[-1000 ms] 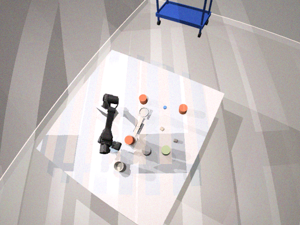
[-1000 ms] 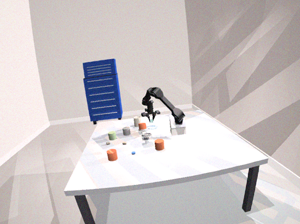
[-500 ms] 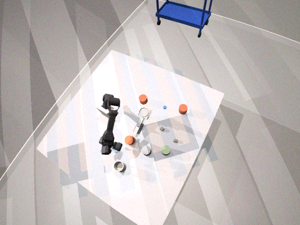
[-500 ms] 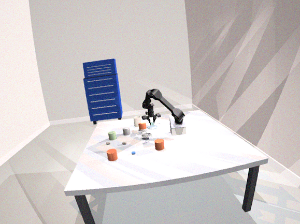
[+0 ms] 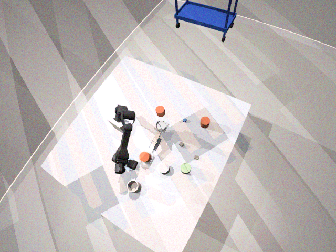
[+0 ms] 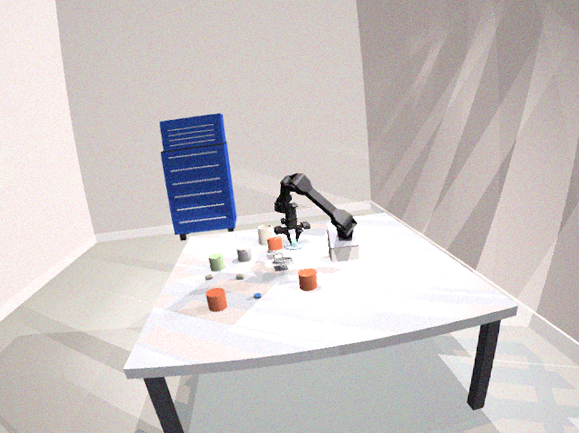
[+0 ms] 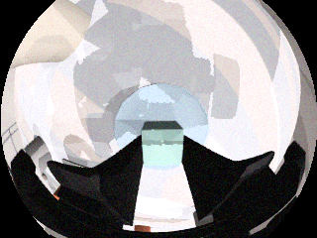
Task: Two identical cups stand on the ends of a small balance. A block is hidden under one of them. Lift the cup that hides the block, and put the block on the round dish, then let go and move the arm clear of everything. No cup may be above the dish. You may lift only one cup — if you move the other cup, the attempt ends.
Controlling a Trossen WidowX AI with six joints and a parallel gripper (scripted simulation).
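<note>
The pale teal block lies right at my gripper tip. The rest, counted from my gripper tip: round pale blue dish: 2 cm below; tan cup: 16 cm ahead, 9 cm to the right, 2 cm above; orange cup: 10 cm to the left, 9 cm ahead, 4 cm above.
</note>
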